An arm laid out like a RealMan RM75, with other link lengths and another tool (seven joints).
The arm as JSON. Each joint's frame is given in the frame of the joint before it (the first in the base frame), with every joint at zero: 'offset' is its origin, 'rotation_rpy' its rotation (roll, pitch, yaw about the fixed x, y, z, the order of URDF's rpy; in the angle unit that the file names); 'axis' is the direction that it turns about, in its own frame. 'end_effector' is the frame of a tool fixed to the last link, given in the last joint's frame.
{
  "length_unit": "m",
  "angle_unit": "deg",
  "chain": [
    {
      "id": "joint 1",
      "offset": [
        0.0,
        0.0,
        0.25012
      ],
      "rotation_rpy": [
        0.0,
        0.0,
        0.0
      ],
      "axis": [
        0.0,
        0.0,
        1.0
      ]
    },
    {
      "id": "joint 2",
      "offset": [
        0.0,
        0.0,
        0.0
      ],
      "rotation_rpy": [
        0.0,
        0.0,
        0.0
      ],
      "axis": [
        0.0,
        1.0,
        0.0
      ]
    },
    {
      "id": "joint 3",
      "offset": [
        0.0,
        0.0,
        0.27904
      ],
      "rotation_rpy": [
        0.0,
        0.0,
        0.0
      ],
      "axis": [
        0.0,
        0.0,
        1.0
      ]
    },
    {
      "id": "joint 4",
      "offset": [
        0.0,
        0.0,
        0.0
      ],
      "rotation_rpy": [
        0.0,
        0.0,
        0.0
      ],
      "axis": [
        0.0,
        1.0,
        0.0
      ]
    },
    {
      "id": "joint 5",
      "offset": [
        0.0,
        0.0,
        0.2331
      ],
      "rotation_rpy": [
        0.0,
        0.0,
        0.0
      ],
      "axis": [
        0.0,
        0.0,
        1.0
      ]
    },
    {
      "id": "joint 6",
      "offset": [
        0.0,
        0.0,
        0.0
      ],
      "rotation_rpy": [
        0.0,
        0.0,
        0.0
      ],
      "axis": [
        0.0,
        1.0,
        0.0
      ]
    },
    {
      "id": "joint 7",
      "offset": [
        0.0,
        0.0,
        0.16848
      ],
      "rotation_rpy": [
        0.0,
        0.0,
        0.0
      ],
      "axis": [
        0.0,
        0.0,
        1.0
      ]
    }
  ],
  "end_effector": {
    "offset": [
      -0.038,
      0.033,
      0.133
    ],
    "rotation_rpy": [
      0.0,
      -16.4,
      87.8
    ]
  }
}
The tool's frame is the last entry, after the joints.
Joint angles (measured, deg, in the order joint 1, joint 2, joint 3, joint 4, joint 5, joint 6, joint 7), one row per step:
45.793 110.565 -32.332 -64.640 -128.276 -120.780 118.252
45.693 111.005 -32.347 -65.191 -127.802 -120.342 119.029
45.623 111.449 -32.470 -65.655 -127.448 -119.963 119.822
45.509 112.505 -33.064 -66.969 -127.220 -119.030 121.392
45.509 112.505 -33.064 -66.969 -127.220 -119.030 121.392
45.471 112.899 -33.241 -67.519 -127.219 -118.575 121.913
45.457 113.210 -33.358 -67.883 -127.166 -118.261 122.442
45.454 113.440 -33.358 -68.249 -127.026 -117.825 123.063
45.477 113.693 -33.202 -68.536 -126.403 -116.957 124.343
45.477 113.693 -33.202 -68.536 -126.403 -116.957 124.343
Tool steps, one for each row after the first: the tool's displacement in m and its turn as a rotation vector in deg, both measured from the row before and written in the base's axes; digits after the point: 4 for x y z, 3 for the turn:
-0.0031 0.0018 -0.0007 0.405 0.499 -0.400
-0.0027 0.0012 -0.0014 0.186 0.382 -0.446
-0.0044 0.0028 -0.0048 0.428 0.119 -0.831
0.0000 0.0000 0.0000 0.000 0.000 0.000
-0.0014 0.0017 -0.0016 0.345 -0.011 -0.296
-0.0015 0.0012 -0.0012 0.171 0.097 -0.335
-0.0017 0.0024 -0.0001 0.411 0.208 -0.435
-0.0042 0.0051 0.0014 0.745 0.872 -0.972
0.0000 0.0000 0.0000 0.000 0.000 0.000

